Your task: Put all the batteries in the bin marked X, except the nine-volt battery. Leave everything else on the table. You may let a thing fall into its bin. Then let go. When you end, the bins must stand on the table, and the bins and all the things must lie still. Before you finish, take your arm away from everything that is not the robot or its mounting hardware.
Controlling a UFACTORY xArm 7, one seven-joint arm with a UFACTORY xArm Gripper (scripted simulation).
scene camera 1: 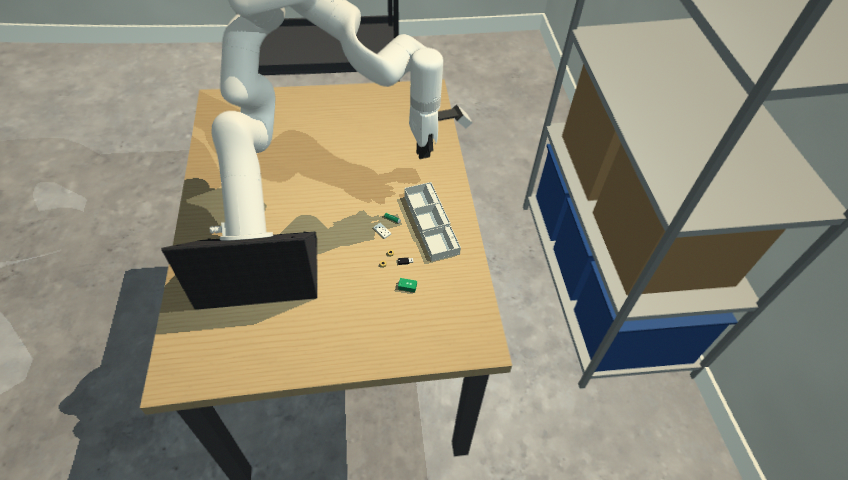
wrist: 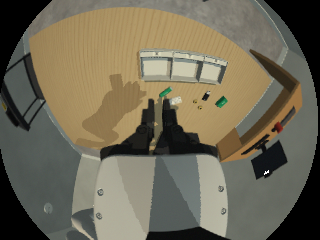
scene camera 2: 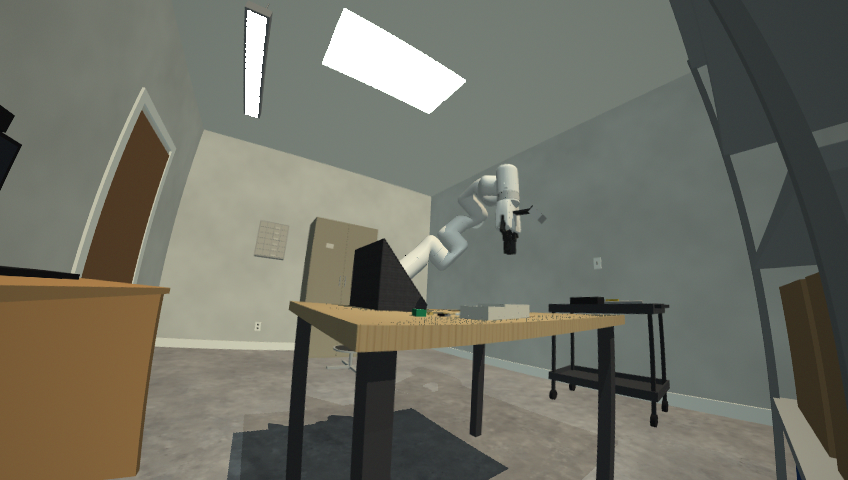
Observation:
I see my gripper [scene camera 1: 423, 155].
My gripper shows as well in the wrist view [wrist: 158, 107].

